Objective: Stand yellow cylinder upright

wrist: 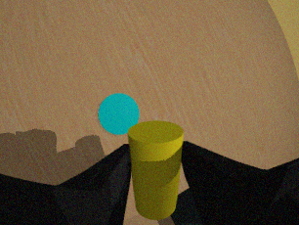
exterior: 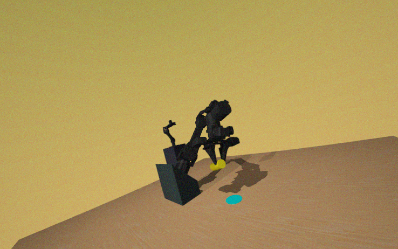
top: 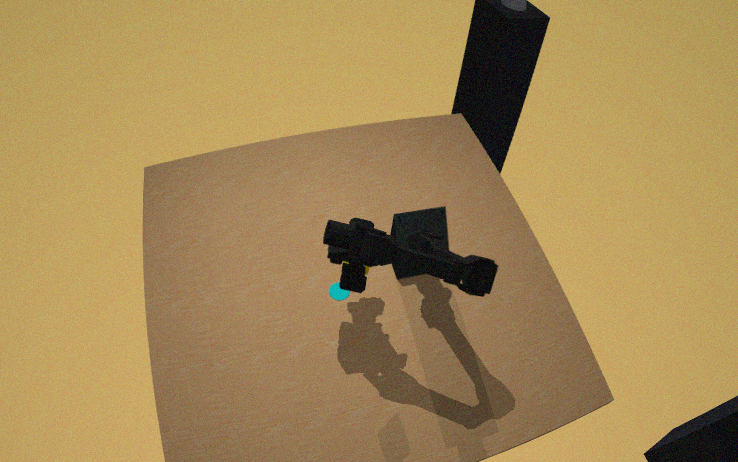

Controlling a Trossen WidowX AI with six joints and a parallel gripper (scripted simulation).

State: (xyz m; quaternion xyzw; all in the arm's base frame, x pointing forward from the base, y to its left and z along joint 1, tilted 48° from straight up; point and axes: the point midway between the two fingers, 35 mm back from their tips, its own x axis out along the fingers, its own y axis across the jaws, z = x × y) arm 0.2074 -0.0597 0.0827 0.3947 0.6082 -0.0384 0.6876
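Now: gripper tip 2 cm short of the cyan circle and 13 cm above it. The rest, counted from my gripper tip: yellow tall cylinder: 2 cm behind, 1 cm to the left, 1 cm below.
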